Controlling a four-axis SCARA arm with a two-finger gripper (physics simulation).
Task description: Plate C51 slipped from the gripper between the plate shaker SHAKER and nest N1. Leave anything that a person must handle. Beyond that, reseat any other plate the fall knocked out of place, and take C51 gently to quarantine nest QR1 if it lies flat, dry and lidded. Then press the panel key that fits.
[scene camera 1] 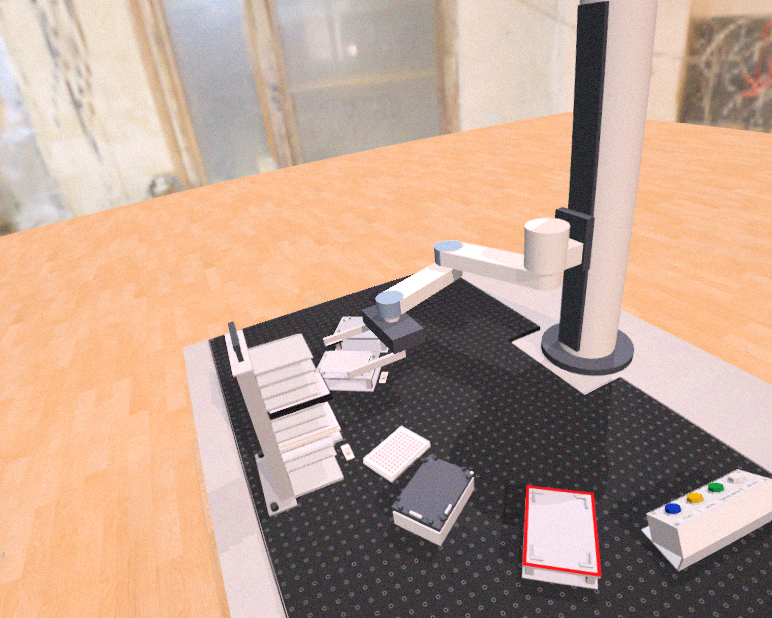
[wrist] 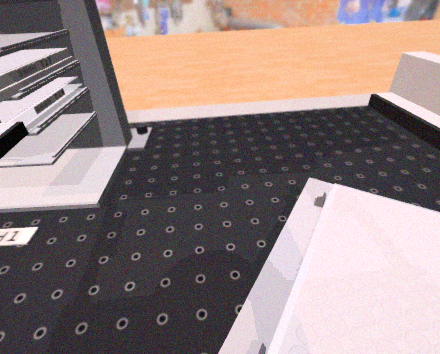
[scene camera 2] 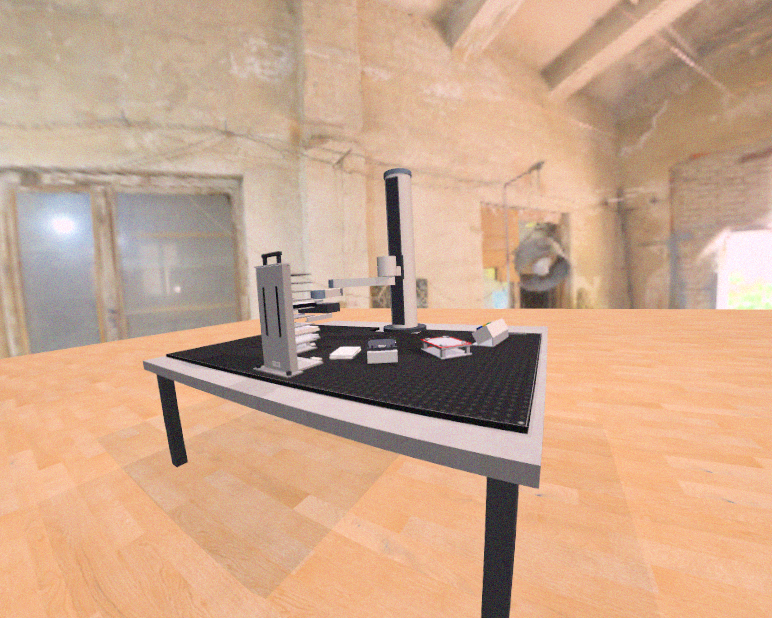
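Pixels of known places: gripper, between the fingertips: (scene camera 1: 335,357) (wrist: 203,92); arm's base, origin of its link: (scene camera 1: 586,348) (scene camera 2: 404,329).
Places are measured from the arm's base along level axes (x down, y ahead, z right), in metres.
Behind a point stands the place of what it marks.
Note:
A white plate with reddish wells, probably C51 (scene camera 1: 396,452) {x -0.030, y 0.643, z -0.078 m} (scene camera 2: 345,352) {x -0.029, y 0.667, z -0.091 m}, lies flat on the mat beside the dark-topped shaker (scene camera 1: 434,492) {x -0.068, y 0.641, z -0.240 m} (scene camera 2: 382,352) {x -0.051, y 0.697, z -0.270 m}. I cannot read its label or confirm a lid. A red-rimmed nest, probably QR1 (scene camera 1: 561,528) {x -0.053, y 0.488, z -0.413 m} (scene camera 2: 445,342) {x -0.053, y 0.502, z -0.417 m}, has no plate on it. My gripper (scene camera 1: 338,356) {x -0.146, y 0.670, z 0.175 m} (wrist: 203,92) {x -0.146, y 0.670, z 0.175 m} is open and empty, fingers spread above the white nests at the far side. A pale plate (wrist: 370,260) {x -0.071, y 0.637, z 0.248 m} sits on a nest at the lower right of the wrist view; it also shows in scene camera 1 (scene camera 1: 347,362) {x -0.071, y 0.625, z 0.243 m}. Its exact seating is unclear.
A tall shelf rack (scene camera 1: 260,418) {x -0.243, y 0.890, z -0.065 m} (scene camera 2: 276,315) {x -0.194, y 0.903, z -0.019 m} (wrist: 95,60) {x -0.124, y 0.868, z 0.067 m} with several plates stands near the table edge, beside the gripper's area. The key panel (scene camera 1: 714,521) {x -0.080, y 0.286, z -0.554 m} (scene camera 2: 490,333) {x -0.065, y 0.361, z -0.550 m} has blue, yellow, green and white keys. A small label (scene camera 1: 347,451) {x -0.015, y 0.732, z -0.003 m} lies near the rack.

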